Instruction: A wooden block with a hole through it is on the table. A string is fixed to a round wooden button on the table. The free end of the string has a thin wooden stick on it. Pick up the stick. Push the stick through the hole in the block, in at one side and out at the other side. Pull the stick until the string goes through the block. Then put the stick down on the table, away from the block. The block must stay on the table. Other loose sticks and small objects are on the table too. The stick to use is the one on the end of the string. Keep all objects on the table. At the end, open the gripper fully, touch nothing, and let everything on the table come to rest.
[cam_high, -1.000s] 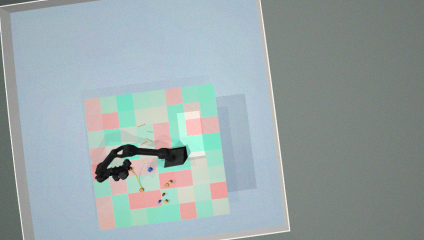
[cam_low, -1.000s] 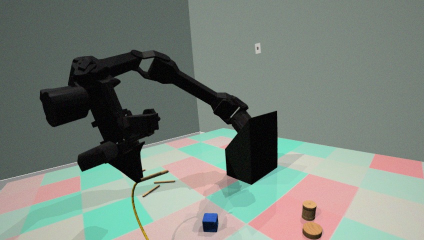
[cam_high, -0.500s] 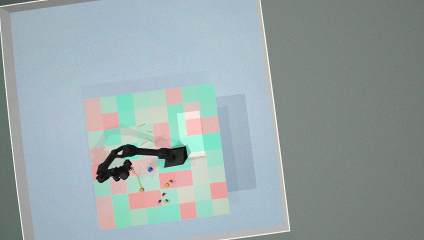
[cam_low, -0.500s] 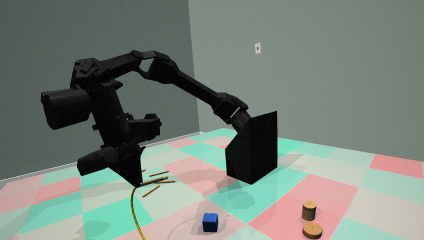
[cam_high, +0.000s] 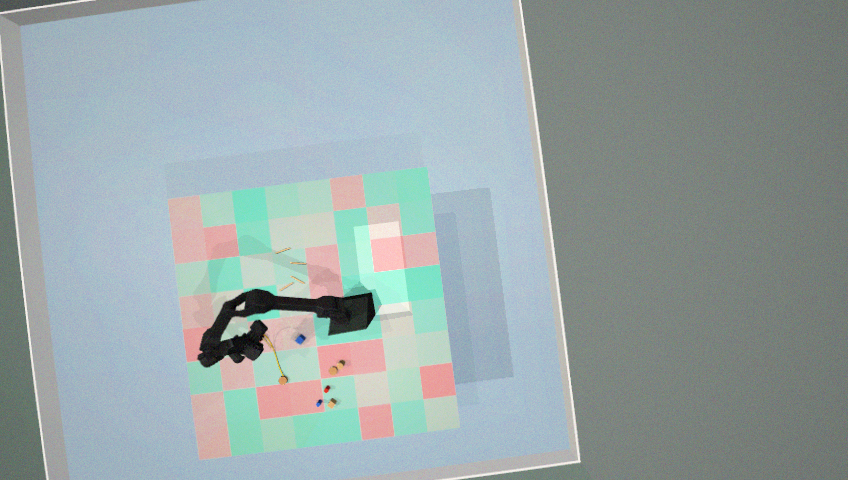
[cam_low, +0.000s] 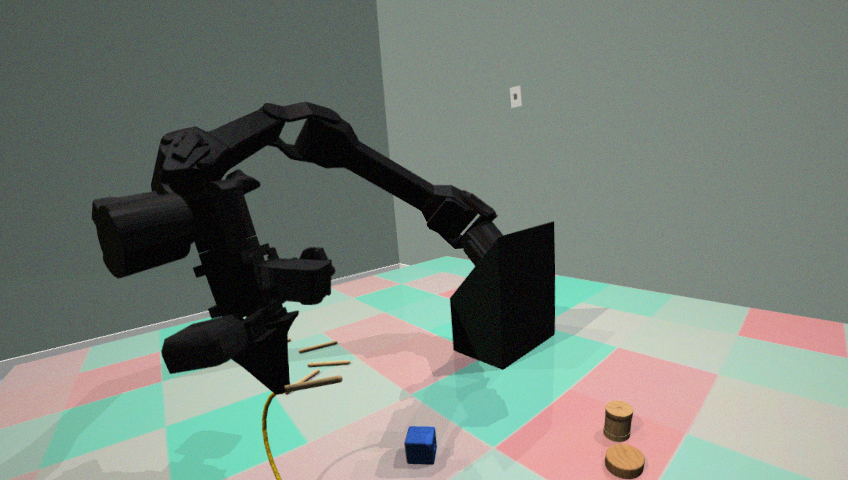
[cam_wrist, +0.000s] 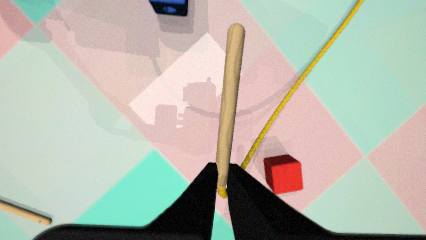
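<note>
The blue block lies 13 cm behind my gripper tip, 10 cm below it and 5 cm to the left of it. Also, from my gripper tip: round wooden button (25 cm to the left, 11 cm below, 3 cm behind); thin wooden stick (1 cm to the left, 1 cm behind, 1 cm above); red cube (10 cm below, 8 cm ahead, 3 cm to the left).
</note>
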